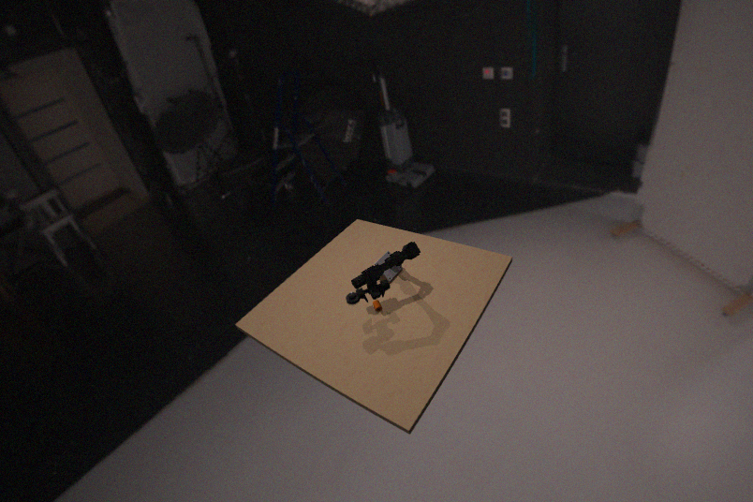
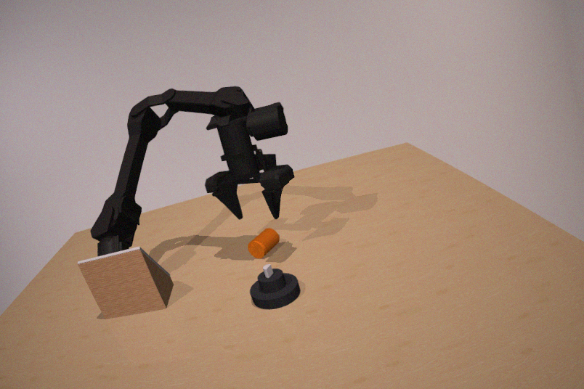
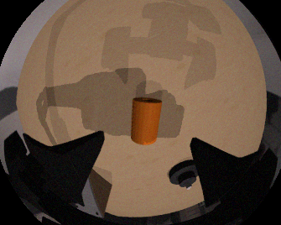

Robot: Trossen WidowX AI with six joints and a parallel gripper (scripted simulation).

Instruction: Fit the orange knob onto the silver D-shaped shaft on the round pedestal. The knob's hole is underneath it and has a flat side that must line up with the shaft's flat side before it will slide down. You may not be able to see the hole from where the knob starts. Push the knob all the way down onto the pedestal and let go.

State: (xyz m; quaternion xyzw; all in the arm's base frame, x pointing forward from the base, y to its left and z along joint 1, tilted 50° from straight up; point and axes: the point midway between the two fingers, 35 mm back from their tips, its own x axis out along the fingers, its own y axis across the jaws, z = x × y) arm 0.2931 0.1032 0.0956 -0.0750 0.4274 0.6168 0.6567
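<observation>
My gripper tip is 6 cm above the orange knob, 1 cm to the left of it and 1 cm past it. Also, from my gripper tip: black round pedestal (18 cm to the right, 5 cm below, 3 cm ahead).
</observation>
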